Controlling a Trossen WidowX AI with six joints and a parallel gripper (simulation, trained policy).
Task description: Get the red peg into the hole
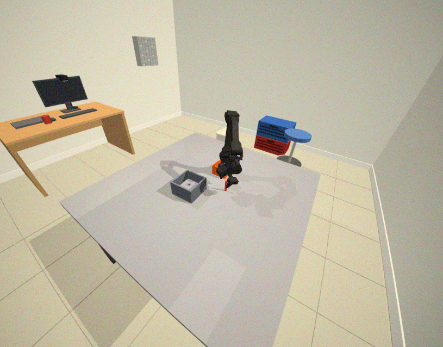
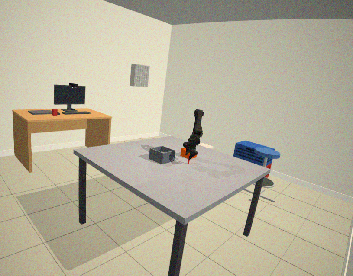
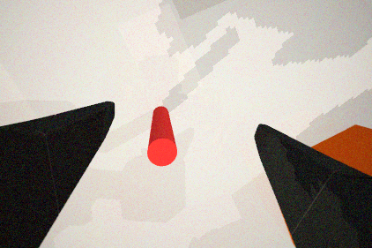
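My gripper tip is now 2 cm to the right of the red peg and 1 cm above it. Also, from my gripper tip: plate (19 cm to the right, 12 cm ahead, 1 cm below); grey box (19 cm to the right, 12 cm ahead, 3 cm below).
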